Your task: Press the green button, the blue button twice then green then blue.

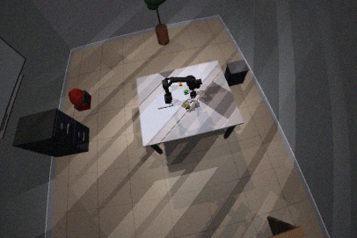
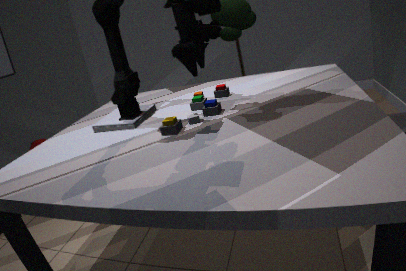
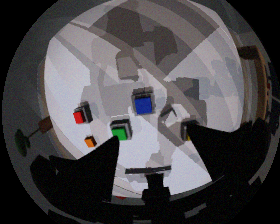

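Now: the green button 60 mm behind my gripper tip, 80 mm to the left of it and 100 mm below it. The rest, counted from my gripper tip: blue button: 10 mm ahead, 10 mm to the left, 100 mm below; grey block: 30 mm behind, 50 mm to the right, 130 mm below; yellow button: 80 mm behind, 110 mm to the right, 100 mm below.
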